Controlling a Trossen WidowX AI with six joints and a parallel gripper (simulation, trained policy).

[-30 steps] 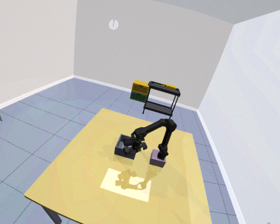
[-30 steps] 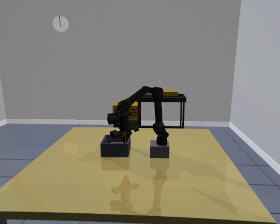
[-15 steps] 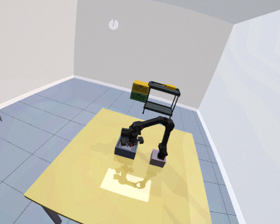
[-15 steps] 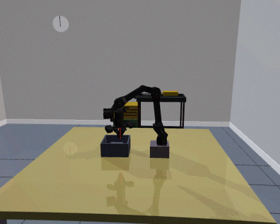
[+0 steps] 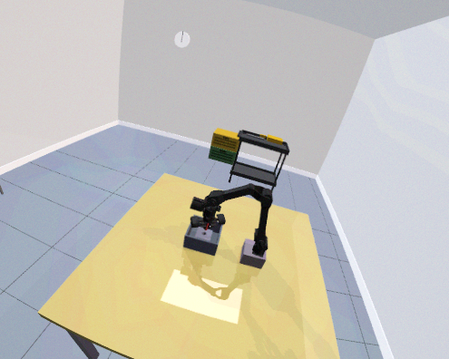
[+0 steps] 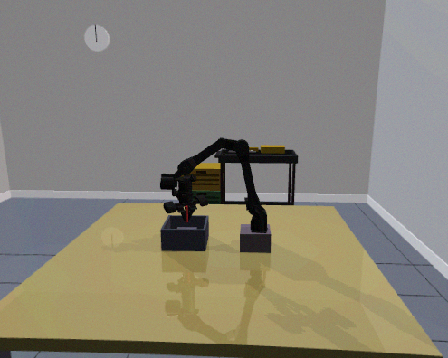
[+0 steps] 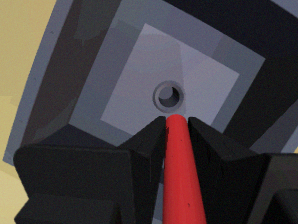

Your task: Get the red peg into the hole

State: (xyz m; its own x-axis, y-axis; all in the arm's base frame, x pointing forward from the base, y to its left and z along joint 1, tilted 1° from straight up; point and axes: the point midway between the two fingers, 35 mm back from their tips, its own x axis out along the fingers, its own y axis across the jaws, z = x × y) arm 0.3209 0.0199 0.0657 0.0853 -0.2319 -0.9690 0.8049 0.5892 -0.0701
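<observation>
My gripper tip is now 1 cm to the right of the red peg and 3 cm below it. Round my gripper tip: dark box: 1 cm ahead, 1 cm to the right, 8 cm below.
</observation>
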